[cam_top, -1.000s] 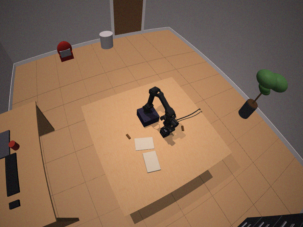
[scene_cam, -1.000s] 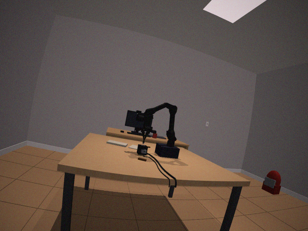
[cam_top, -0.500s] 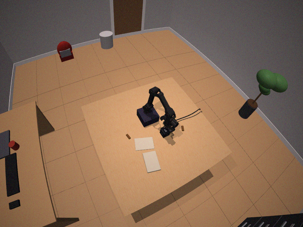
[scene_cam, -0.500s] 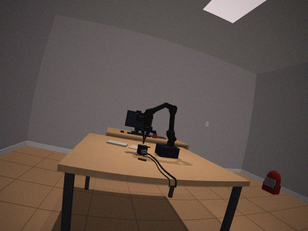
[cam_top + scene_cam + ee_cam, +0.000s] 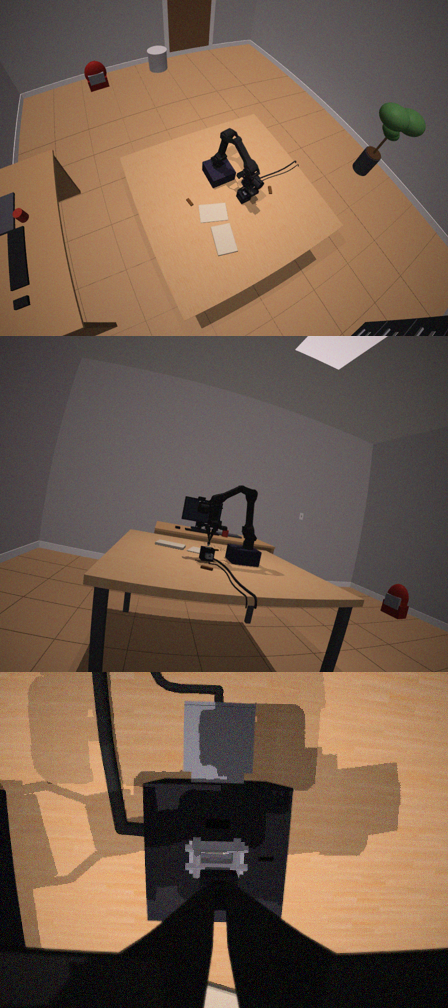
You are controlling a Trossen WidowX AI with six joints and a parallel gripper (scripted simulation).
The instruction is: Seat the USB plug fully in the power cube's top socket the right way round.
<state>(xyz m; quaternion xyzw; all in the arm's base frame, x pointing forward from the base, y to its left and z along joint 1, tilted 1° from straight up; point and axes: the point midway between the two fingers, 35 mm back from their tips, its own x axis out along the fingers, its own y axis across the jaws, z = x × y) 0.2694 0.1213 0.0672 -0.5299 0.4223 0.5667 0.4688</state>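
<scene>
My gripper tip is now 6 cm above the grey-rimmed socket. Also, from my gripper tip: usb plug (2 cm below).
</scene>
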